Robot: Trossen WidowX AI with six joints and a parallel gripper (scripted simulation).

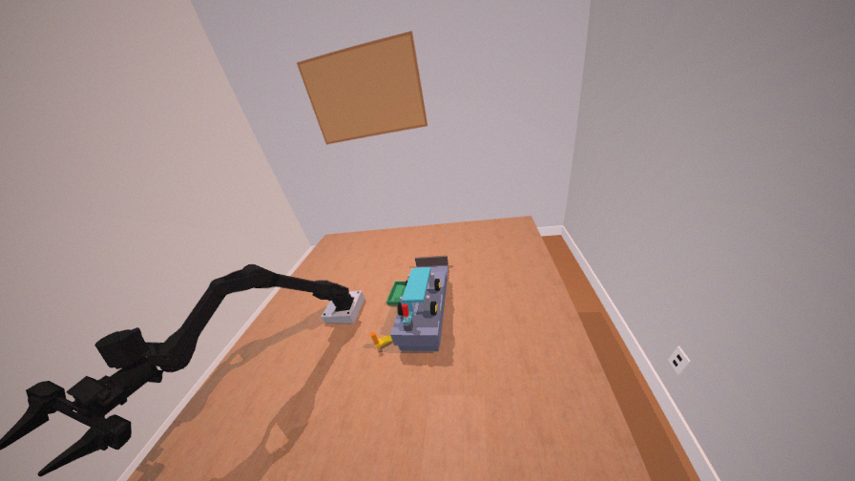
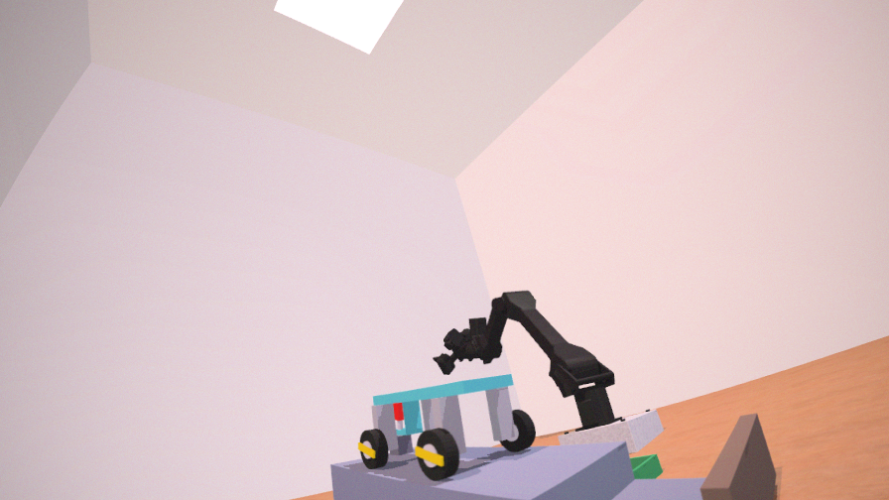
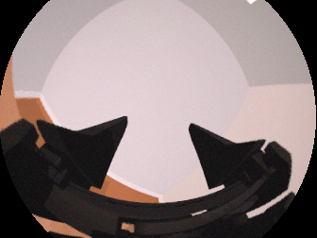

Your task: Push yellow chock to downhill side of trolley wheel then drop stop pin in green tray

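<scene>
Right now the yellow chock is 44 cm ahead of my gripper tip, 45 cm to the left of it and 34 cm below it. Also, from my gripper tip: trolley 58 cm ahead, 56 cm to the left, 26 cm below; red-headed stop pin 55 cm ahead, 45 cm to the left, 24 cm below; grey ramp 58 cm ahead, 57 cm to the left, 32 cm below.
</scene>
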